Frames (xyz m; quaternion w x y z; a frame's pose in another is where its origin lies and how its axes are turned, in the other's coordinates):
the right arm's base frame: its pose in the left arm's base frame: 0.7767 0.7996 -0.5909 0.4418 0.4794 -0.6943 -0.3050
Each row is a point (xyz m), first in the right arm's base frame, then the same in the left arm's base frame.
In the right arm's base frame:
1: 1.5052 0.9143 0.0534
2: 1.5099 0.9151 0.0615
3: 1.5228 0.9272 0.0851
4: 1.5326 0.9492 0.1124
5: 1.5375 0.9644 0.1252
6: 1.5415 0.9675 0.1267
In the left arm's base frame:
1: 0.1403 -0.2839 0.6441
2: 0.1319 -0.2881 0.6429
3: 0.1038 -0.2958 0.6473
4: 0.0689 -0.2972 0.6575
5: 0.0505 -0.2964 0.6665
6: 0.0473 -0.2990 0.6698

